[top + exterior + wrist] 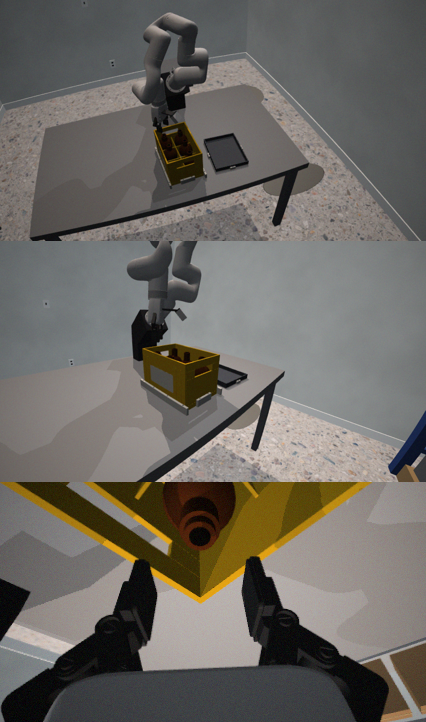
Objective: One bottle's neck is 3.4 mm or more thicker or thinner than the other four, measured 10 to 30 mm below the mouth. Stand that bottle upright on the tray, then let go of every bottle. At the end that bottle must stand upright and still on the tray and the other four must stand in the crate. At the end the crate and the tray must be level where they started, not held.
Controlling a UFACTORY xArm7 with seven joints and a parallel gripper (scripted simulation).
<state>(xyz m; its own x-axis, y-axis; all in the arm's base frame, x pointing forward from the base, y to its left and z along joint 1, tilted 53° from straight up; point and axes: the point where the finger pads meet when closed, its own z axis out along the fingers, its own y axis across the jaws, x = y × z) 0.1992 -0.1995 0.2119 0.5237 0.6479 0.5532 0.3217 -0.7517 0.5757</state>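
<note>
The yellow crate lies 100 mm ahead of my hand, 20 mm to the left of it and 140 mm below it. From my hand the other things lie so: black tray (180 mm ahead, 280 mm to the left, 210 mm below).
</note>
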